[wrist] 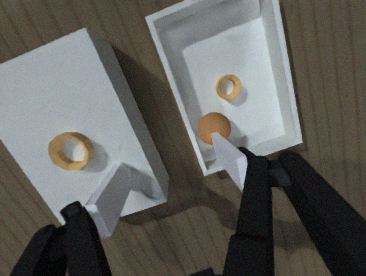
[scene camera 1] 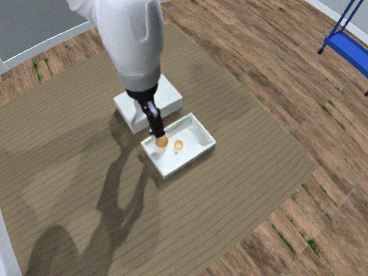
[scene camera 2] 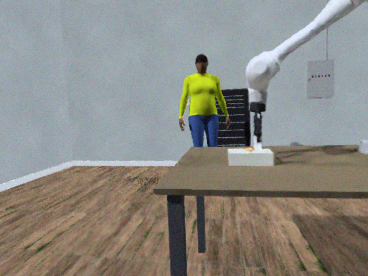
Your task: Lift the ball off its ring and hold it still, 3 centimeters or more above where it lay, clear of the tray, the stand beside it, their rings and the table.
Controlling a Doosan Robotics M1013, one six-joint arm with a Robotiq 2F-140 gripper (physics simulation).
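Frame: origin at the arm's base, x ahead, y left, z up, level; metres.
Seen in the pictures: gripper, between the fingertips: [wrist: 170, 159] [scene camera 1: 148, 124] [scene camera 2: 257, 148].
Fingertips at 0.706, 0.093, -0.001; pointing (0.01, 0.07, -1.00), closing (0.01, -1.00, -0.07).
Note:
Offsets run from my fingertips to a thing's top centre, as dx, dy, dz. "pt": to the spot under its first point. Level surfaces: height alone.
The orange ball @(+0.014, -0.058, -0.007) [scene camera 1: 161, 141] [wrist: 214, 128] sits inside the white tray @(+0.057, -0.088, -0.022) [scene camera 1: 190, 159] [wrist: 172, 85], near the corner beside the white stand [scene camera 1: 172, 93] [scene camera 2: 250, 158] [wrist: 55, 100]. Any ring under it is hidden. My gripper [scene camera 1: 158, 134] [scene camera 2: 258, 146] [wrist: 170, 159] is open and low, its two fingers apart with nothing between them. In the wrist view, the right fingertip overlaps the ball's lower edge, and the left fingertip is over the stand. Whether the right finger touches the ball cannot be told.
A small orange ring @(pt +0.047, -0.086, -0.038) [scene camera 1: 175, 145] [wrist: 219, 87] lies in the tray near the ball. A larger orange ring @(pt +0.040, +0.110, +0.015) [scene camera 2: 249, 149] [wrist: 54, 150] lies on the stand. Both containers rest on the brown table @(dz -0.050) [scene camera 1: 240, 200] [scene camera 2: 210, 180]. A person [scene camera 2: 201, 95] stands behind the table.

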